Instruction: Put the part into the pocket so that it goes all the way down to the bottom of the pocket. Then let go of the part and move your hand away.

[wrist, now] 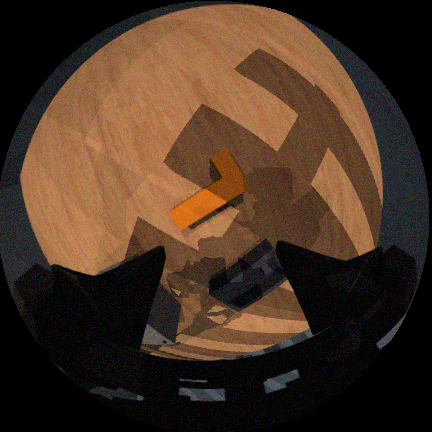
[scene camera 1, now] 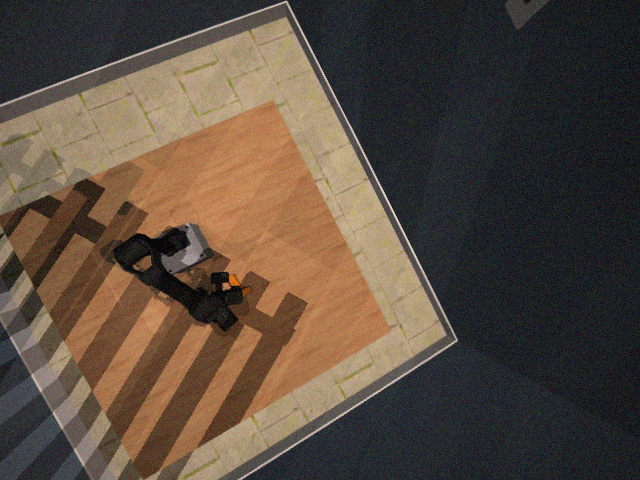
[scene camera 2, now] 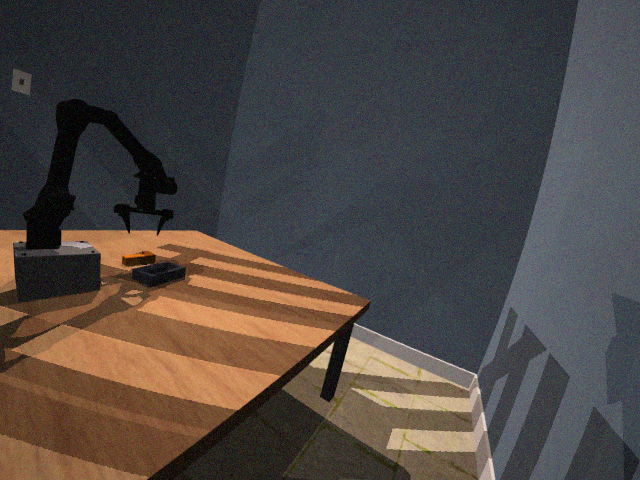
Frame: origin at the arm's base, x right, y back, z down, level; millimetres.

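Seen in the pictures: gripper, fingertip midpoint: (wrist: pixel 221 249) (scene camera 2: pixel 143 234); arm's base at its link origin: (scene camera 1: pixel 179 240) (scene camera 2: pixel 42 246).
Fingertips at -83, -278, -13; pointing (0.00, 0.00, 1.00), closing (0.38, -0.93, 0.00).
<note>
Pixels of each thing's top centre, then the offset from my fingertips to it, as dx, dy, dz. Level surfaces: height alone.
- orange L-shaped part at its top centre: (wrist: pixel 201 190) (scene camera 2: pixel 137 254) (scene camera 1: pixel 239 284) -39, +4, +87
- dark block with the pocket, top centre: (wrist: pixel 253 286) (scene camera 2: pixel 160 267) +147, -11, +81
- wooden table at its surface level: dz +117
The orange L-shaped part (scene camera 1: pixel 234 280) (scene camera 2: pixel 138 258) (wrist: pixel 200 206) lies flat on the table. In the wrist view its long leg points lower left and its short leg upper left. The dark block with the pocket (scene camera 2: pixel 166 279) (wrist: pixel 260 290) stands close to the part, apart from it; the arm hides the block in scene camera 1. The part lies outside the pocket. My gripper (scene camera 1: pixel 227 287) (scene camera 2: pixel 143 233) (wrist: pixel 221 249) is wide open and empty, pointing down, high above the part and the block. In scene camera 1 the gripper partly covers the part.
The arm's grey base box (scene camera 1: pixel 199 248) (scene camera 2: pixel 56 273) (wrist: pixel 164 311) stands on the wooden table (scene camera 1: pixel 289 206) (scene camera 2: pixel 206 361) (wrist: pixel 115 100), near the part and the block. Dark shadow stripes cross the table top. The table's edge and one leg (scene camera 2: pixel 338 361) show in scene camera 2.
</note>
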